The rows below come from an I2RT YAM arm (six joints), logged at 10 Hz.
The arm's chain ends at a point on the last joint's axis. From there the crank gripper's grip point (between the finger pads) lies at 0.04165 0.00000 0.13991 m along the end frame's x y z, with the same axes.
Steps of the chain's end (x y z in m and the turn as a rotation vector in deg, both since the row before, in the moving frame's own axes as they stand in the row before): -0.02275 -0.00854 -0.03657 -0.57 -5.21 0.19; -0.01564 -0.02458 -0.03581 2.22 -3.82 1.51; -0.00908 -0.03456 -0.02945 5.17 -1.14 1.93; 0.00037 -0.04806 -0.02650 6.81 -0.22 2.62; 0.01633 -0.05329 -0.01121 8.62 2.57 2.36; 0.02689 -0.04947 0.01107 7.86 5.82 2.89; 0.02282 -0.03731 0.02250 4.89 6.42 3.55
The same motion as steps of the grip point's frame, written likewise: -0.03563 -0.00701 -0.03337 -0.57 -5.21 0.19; -0.02499 -0.02908 -0.03343 2.22 -3.82 1.51; -0.01168 -0.04585 -0.02916 5.17 -1.14 1.93; 0.00017 -0.06277 -0.02722 6.81 -0.22 2.62; 0.02293 -0.07227 -0.01466 8.62 2.57 2.36; 0.04124 -0.06583 0.00497 7.86 5.82 2.89; 0.03846 -0.04595 0.01658 4.89 6.42 3.55
